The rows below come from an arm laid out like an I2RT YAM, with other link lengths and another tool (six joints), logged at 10 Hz.
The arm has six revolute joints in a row. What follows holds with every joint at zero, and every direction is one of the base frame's.
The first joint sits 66 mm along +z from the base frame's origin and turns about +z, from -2.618 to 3.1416 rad.
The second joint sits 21.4 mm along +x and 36.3 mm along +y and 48.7 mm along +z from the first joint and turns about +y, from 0 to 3.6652 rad.
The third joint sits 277.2 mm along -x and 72.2 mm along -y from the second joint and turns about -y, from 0 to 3.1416 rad.
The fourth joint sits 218 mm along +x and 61.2 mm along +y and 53.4 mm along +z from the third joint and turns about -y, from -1.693 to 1.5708 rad.
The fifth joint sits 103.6 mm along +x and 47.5 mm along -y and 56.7 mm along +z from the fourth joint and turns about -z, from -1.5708 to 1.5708 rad.
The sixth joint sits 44.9 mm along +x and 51 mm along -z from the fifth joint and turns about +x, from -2.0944 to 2.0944 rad.
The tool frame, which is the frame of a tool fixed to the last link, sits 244 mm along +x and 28 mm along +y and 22 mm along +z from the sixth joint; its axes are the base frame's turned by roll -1.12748, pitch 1.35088 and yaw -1.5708 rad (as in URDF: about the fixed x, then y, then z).
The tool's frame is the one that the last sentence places.
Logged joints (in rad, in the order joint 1, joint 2, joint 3, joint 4, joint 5, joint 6), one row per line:
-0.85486 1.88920 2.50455 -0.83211 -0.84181 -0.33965
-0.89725 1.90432 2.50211 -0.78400 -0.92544 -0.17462
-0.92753 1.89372 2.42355 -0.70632 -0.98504 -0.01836
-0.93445 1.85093 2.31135 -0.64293 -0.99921 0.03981
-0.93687 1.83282 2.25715 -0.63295 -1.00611 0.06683
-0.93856 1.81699 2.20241 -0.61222 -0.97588 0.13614
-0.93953 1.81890 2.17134 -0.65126 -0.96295 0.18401
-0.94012 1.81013 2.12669 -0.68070 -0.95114 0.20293
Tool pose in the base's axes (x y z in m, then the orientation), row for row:
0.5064 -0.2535 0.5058 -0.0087 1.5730 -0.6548
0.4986 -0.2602 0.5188 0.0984 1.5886 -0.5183
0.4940 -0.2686 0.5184 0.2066 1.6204 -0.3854
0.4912 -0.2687 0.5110 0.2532 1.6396 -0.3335
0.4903 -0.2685 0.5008 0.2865 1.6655 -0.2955
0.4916 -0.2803 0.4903 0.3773 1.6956 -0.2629
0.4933 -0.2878 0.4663 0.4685 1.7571 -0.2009
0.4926 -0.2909 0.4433 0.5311 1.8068 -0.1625
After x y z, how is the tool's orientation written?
As a rotation vector, in radians.
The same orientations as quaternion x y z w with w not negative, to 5 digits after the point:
-0.00384 0.69475 -0.28921 0.65853
0.04365 0.70476 -0.22994 0.66973
0.09160 0.71840 -0.17087 0.66807
0.11203 0.72543 -0.14755 0.66290
0.12632 0.73432 -0.13029 0.65410
0.16531 0.74290 -0.11519 0.63836
0.20292 0.76105 -0.08701 0.60997
0.22774 0.77479 -0.06968 0.58565

